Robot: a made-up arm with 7 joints.
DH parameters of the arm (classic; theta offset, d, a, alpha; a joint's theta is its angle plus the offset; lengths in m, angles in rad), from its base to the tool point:
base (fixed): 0 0 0 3.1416
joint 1: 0 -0.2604 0 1.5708
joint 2: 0 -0.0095 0 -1.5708
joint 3: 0 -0.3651 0 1.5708
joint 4: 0 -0.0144 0 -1.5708
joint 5: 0 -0.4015 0 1.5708
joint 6: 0 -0.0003 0 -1.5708
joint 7: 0 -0.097 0 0
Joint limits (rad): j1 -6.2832..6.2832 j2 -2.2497..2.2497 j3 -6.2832..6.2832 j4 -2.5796..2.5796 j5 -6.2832..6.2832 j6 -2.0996..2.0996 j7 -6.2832..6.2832
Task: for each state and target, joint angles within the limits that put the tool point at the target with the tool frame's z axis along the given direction. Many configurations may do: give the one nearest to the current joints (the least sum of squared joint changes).
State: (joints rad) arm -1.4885 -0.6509 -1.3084 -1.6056 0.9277 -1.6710 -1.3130
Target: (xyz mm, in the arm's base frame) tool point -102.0 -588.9 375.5 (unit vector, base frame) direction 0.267 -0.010 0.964
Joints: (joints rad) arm -0.8281 -0.8149 -1.0336 -1.2362 0.9439 -1.5152 -1.3130
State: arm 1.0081 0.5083 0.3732 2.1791 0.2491 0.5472 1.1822
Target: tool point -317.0 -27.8 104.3 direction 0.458 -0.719 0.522
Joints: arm 1.6849 1.2265 1.0022 2.3437 0.3862 0.1691 1.1822
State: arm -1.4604 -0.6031 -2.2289 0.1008 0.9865 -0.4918 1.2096
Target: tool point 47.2 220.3 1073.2 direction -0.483 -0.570 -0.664
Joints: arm -1.6214 0.1758 -2.6807 -0.0687 0.4571 -0.6615 1.2096
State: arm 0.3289 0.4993 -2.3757 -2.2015 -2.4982 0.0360 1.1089
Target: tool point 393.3 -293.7 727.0 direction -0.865 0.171 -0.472
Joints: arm 0.1640 0.0404 -2.5361 -1.3973 -2.2461 -0.6425 1.1089
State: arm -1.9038 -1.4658 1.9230 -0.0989 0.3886 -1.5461 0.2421
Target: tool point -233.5 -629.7 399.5 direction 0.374 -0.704 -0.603
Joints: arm -1.5836 -1.5585 1.9579 -0.6001 0.4598 -1.8314 0.2421
